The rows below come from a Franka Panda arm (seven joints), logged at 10 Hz.
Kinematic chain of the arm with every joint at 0, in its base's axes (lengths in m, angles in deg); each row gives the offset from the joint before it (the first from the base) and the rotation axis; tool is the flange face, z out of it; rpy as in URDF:
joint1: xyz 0 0 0.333 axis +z
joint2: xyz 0 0 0 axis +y
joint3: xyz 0 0 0.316 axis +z
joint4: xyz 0.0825 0 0 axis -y
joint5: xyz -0.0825 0 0.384 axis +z
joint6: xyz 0 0 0 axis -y
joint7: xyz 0.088 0 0 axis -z
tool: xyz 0 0 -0.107 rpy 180 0 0
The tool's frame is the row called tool.
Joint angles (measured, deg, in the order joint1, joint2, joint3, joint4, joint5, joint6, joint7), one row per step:
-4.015 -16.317 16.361 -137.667 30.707 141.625 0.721
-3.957 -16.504 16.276 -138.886 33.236 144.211 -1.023
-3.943 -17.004 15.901 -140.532 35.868 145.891 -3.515
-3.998 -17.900 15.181 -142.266 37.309 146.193 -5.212
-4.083 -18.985 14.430 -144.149 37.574 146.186 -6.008
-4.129 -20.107 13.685 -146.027 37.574 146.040 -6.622
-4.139 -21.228 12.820 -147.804 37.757 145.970 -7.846
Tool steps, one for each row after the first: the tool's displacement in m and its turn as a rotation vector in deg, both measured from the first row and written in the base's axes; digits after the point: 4 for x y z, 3 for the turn. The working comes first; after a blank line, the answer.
Tool pose at each row, in the base's axes (x y z in m, rotation vector in deg; the steps are taken from these numbers as rounded here):
0.4703 0.1061 0.4544 -157.142 12.535 -24.823
0.4690 0.1016 0.4504 -155.684 13.537 -27.030
0.4647 0.0942 0.4436 -154.640 14.027 -28.212
0.4581 0.0849 0.4371 -154.359 14.600 -28.100
0.4502 0.0757 0.4302 -154.753 15.257 -27.599
0.4418 0.0673 0.4235 -155.256 15.792 -26.919
0.4337 0.0585 0.4176 -155.640 15.780 -26.605

-0.0013 -0.0045 -0.0040 1.025 -1.619 -0.912
-0.0056 -0.0119 -0.0108 1.812 -2.546 -1.356
-0.0122 -0.0212 -0.0173 2.126 -2.447 -1.723
-0.0201 -0.0304 -0.0242 1.865 -1.946 -2.137
-0.0285 -0.0388 -0.0309 1.529 -1.323 -2.445
-0.0366 -0.0476 -0.0368 1.218 -1.043 -2.416

